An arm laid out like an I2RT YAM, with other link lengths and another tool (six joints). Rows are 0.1 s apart.
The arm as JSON. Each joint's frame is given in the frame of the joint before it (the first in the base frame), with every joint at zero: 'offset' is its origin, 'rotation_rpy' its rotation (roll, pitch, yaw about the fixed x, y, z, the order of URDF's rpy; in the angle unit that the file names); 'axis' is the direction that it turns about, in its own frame. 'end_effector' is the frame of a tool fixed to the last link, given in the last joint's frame.
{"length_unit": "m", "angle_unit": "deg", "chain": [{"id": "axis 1", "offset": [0.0, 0.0, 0.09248], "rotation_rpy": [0.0, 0.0, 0.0], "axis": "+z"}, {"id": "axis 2", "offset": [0.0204, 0.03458, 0.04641], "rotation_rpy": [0.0, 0.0, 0.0], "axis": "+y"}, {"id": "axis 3", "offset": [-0.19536, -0.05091, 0.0], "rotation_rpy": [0.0, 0.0, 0.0], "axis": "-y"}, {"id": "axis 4", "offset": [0.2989, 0.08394, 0.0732], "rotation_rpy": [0.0, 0.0, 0.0], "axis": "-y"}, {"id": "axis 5", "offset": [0.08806, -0.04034, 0.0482], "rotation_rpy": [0.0, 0.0, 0.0], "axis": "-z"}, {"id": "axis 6", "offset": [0.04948, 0.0, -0.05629], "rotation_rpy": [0.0, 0.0, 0.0], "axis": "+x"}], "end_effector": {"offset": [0.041, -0.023, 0.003], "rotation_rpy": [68.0, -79.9, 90.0]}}
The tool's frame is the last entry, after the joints.
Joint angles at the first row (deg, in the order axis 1, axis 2, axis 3, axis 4, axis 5, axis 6):
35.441 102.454 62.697 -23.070 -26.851 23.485
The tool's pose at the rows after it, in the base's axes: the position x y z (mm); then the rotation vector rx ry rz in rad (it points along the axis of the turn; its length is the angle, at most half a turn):
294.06 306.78 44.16 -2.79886 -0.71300 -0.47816
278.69 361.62 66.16 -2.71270 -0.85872 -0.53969
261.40 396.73 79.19 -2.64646 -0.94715 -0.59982
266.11 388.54 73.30 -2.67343 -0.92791 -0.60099
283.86 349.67 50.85 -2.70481 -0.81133 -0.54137
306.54 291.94 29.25 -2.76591 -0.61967 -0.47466
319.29 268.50 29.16 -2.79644 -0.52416 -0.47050
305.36 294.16 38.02 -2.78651 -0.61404 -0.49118
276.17 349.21 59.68 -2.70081 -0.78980 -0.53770
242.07 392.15 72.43 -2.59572 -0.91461 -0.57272
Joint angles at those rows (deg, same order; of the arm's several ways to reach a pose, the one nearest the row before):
40.250 104.379 68.161 -26.544 -24.272 23.507
47.047 108.684 76.860 -27.616 -23.201 23.507
51.768 110.846 81.274 -26.939 -21.802 23.550
50.828 110.585 80.029 -26.632 -21.147 23.485
45.255 107.983 72.684 -23.244 -24.490 23.923
36.905 104.794 64.970 -21.103 -27.485 24.621
33.211 103.460 63.505 -21.430 -27.704 25.036
37.606 103.700 65.560 -22.545 -25.758 25.278
45.911 105.209 70.937 -23.398 -24.425 25.540
52.795 106.127 73.473 -21.366 -24.185 26.305

